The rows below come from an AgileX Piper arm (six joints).
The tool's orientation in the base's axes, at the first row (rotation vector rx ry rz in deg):
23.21 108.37 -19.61
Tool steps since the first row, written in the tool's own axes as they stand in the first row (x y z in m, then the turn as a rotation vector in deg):
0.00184 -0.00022 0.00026 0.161 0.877 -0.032
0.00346 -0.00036 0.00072 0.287 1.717 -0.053
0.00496 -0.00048 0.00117 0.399 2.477 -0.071
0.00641 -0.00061 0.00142 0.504 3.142 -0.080
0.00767 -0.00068 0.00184 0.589 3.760 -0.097
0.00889 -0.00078 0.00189 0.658 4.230 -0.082
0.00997 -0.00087 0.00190 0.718 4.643 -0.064
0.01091 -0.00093 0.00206 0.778 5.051 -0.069
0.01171 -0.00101 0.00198 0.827 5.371 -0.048
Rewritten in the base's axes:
-0.00047 -0.00010 -0.00181 0.303 0.820 -0.177
-0.00068 -0.00023 -0.00348 0.610 1.599 -0.323
-0.00084 -0.00036 -0.00504 0.890 2.303 -0.454
-0.00115 -0.00042 -0.00648 1.138 2.916 -0.577
-0.00124 -0.00052 -0.00780 1.365 3.489 -0.677
-0.00164 -0.00049 -0.00896 1.560 3.913 -0.766
-0.00202 -0.00045 -0.00997 1.736 4.284 -0.846
-0.00222 -0.00047 -0.01091 1.890 4.659 -0.917
-0.00258 -0.00041 -0.01163 2.031 4.944 -0.984

